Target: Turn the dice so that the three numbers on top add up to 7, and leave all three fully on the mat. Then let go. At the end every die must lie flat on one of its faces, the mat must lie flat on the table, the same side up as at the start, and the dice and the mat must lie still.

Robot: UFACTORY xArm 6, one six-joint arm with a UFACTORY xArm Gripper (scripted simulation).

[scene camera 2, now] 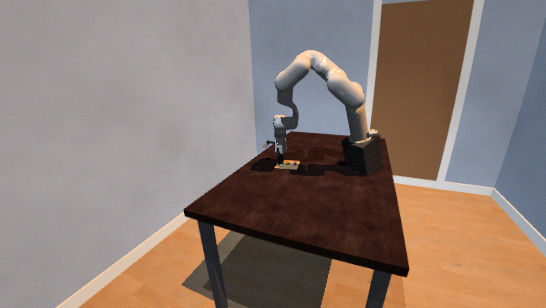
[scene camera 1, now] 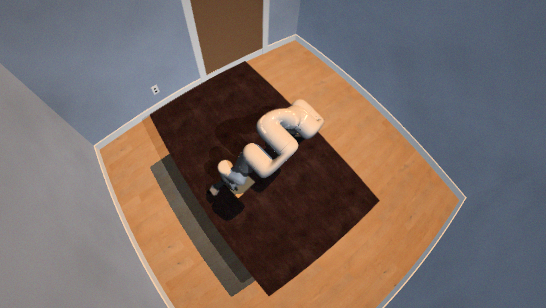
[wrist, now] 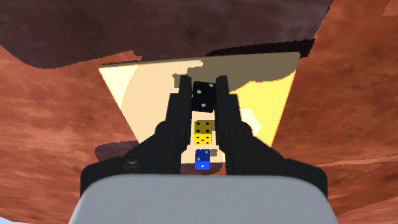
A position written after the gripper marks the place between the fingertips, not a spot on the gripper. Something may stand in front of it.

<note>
In view: the gripper point(wrist: 203, 90), a mat point(wrist: 262, 81) and a black die point(wrist: 203, 94).
Scene camera 2 misses the black die, which is hidden by the gripper.
</note>
